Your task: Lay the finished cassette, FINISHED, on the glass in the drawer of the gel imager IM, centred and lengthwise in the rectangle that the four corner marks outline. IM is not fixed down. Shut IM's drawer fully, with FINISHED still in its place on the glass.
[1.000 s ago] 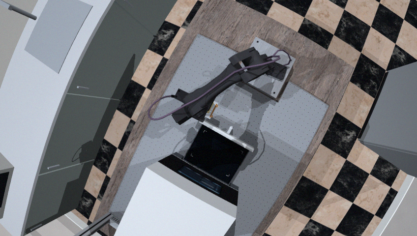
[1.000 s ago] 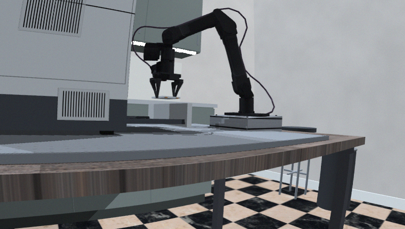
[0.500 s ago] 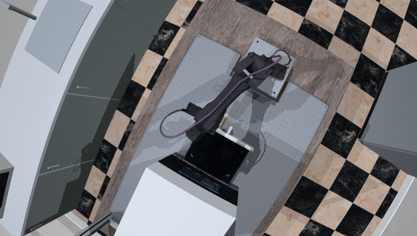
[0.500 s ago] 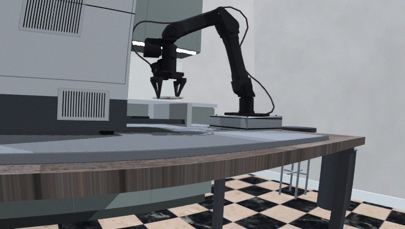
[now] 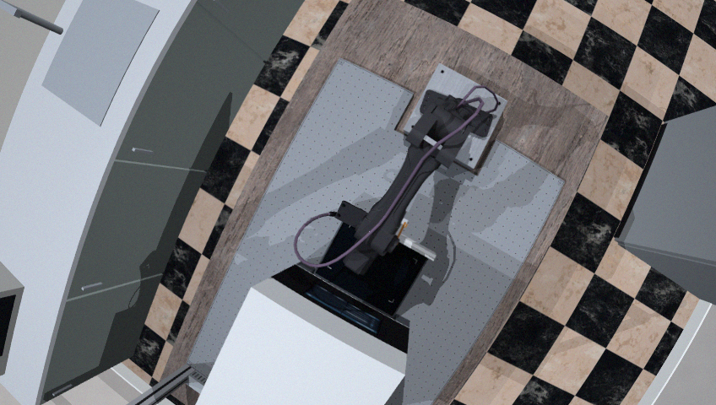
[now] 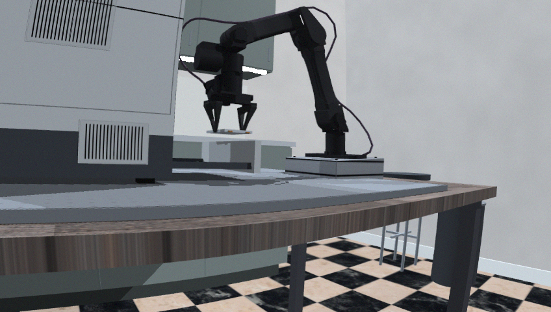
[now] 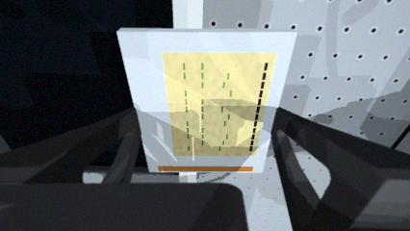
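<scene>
My gripper is now 13 cm short of the imager drawer and 6 cm above it. Round my hand: cassette FINISHED: right at my hand.
</scene>
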